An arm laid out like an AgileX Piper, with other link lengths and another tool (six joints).
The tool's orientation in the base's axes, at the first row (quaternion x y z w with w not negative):
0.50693, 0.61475, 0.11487, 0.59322
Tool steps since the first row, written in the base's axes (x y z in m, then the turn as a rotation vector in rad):
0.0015, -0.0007, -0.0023, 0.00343, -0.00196, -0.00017
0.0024, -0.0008, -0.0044, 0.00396, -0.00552, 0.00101
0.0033, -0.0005, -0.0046, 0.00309, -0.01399, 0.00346
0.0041, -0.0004, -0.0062, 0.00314, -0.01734, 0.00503
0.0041, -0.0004, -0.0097, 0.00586, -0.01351, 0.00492
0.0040, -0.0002, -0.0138, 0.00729, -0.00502, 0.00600
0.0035, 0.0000, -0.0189, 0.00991, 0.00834, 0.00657
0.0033, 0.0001, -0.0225, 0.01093, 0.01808, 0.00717
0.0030, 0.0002, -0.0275, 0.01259, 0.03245, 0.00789
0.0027, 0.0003, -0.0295, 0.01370, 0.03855, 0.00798
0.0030, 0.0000, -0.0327, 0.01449, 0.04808, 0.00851
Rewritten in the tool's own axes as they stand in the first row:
0.0012, -0.0013, 0.0022, -0.00064, 0.00064, 0.00385
0.0026, -0.0025, 0.0036, -0.00395, 0.00014, 0.00562
0.0032, -0.0020, 0.0043, -0.01207, -0.00236, 0.00812
0.0044, -0.0028, 0.0053, -0.01557, -0.00271, 0.00928
0.0065, -0.0054, 0.0063, -0.01200, 0.00030, 0.00985
0.0092, -0.0084, 0.0072, -0.00590, 0.00570, 0.00686
0.0123, -0.0123, 0.0081, 0.00447, 0.01354, 0.00277
0.0146, -0.0151, 0.0088, 0.01172, 0.01896, -0.00101
0.0177, -0.0189, 0.0099, 0.02255, 0.02691, -0.00641
0.0189, -0.0205, 0.0101, 0.02737, 0.03032, -0.00831
0.0207, -0.0228, 0.0114, 0.03446, 0.03548, -0.01217

